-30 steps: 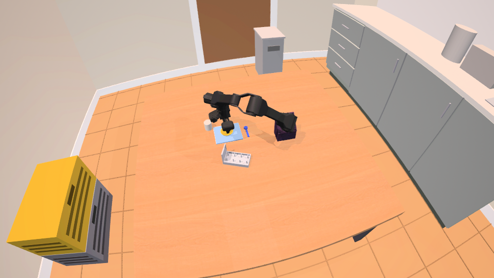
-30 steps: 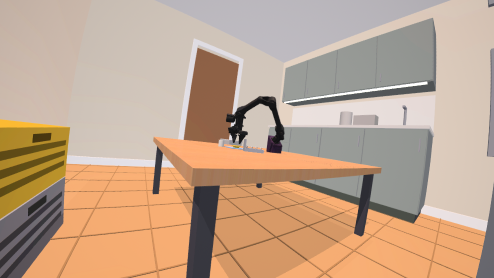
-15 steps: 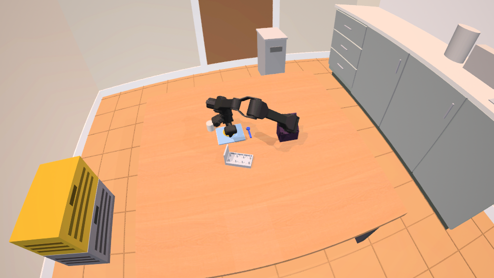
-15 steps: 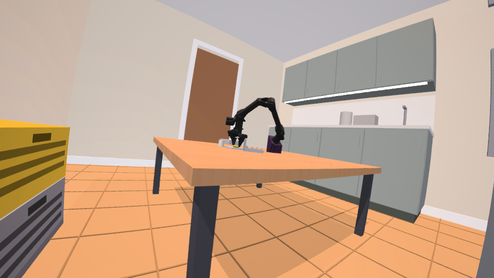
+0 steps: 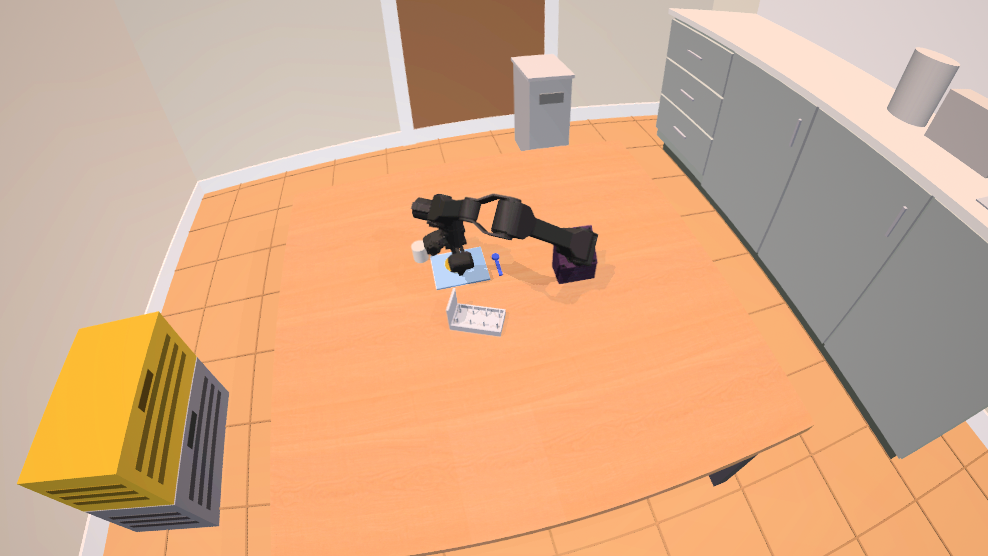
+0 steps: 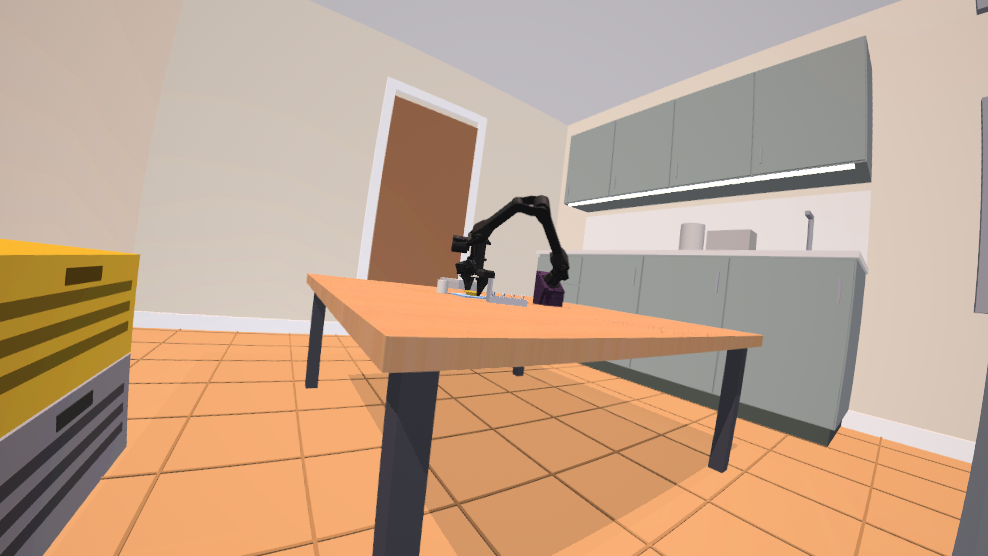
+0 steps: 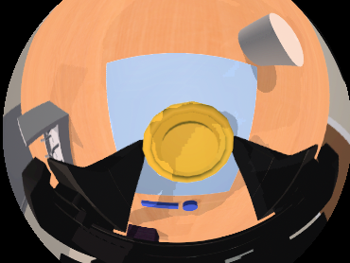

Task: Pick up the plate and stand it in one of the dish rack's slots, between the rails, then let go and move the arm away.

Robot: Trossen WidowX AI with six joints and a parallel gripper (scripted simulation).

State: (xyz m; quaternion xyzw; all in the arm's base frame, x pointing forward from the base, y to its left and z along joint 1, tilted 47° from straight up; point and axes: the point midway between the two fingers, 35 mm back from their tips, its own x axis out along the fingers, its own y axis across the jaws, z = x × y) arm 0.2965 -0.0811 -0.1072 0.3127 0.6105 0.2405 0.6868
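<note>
The light blue mat lies 10 mm to the left of my gripper tip and 10 mm below it. From my gripper tip the other things lie so: blue spoon 110 mm behind, 20 mm to the left; white cup 90 mm ahead, 80 mm to the right, 20 mm above; yellow plate 10 mm above.
</note>
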